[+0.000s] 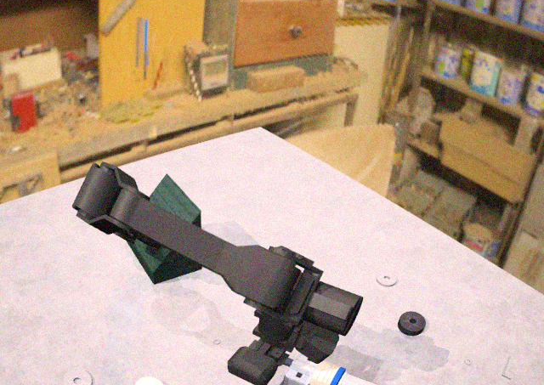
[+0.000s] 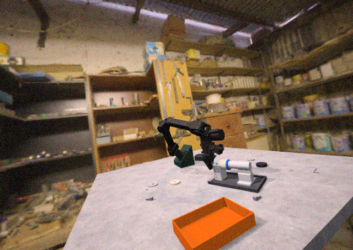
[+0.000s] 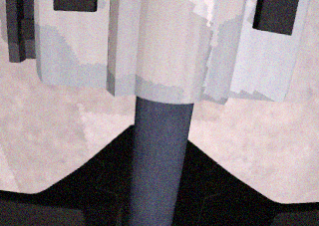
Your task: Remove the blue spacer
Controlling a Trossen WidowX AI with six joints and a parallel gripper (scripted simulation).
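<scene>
Right now my gripper tip is 60 mm short of the shaft, 30 mm to the right of it and 30 mm below it. From my gripper tip the other things lie so: black ring 40 mm ahead, 310 mm to the left, 40 mm below; white disc 70 mm behind, 190 mm to the right, 40 mm below; blue spacer 100 mm ahead, 50 mm to the left, 30 mm above.
</scene>
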